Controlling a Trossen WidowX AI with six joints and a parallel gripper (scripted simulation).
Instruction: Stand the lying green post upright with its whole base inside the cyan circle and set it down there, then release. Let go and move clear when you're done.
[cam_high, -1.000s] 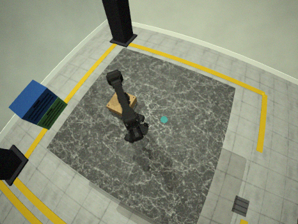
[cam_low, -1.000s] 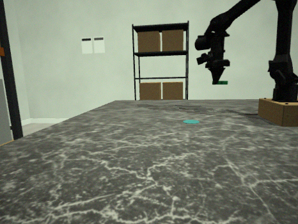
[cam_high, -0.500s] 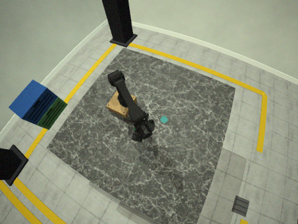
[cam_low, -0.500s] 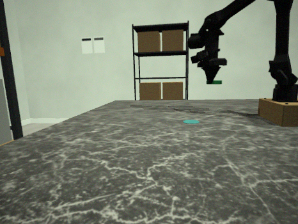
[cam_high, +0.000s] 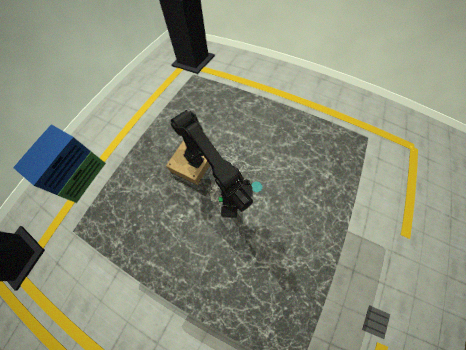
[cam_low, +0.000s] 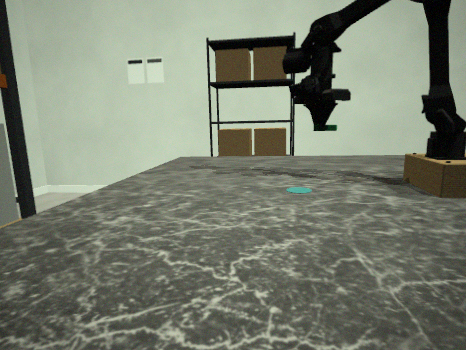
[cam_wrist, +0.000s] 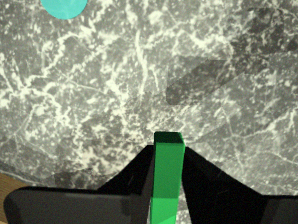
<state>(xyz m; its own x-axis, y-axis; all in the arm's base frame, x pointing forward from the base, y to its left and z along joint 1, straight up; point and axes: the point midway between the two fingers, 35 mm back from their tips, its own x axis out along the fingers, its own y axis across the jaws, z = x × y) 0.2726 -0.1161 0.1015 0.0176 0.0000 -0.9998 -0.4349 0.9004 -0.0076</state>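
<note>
The cyan circle lies 17 cm below my hand, 16 cm to the left of it and 6 cm ahead of it. The rest, counted from my hand: green post (3 cm below, 2 cm behind, 1 cm to the right).
</note>
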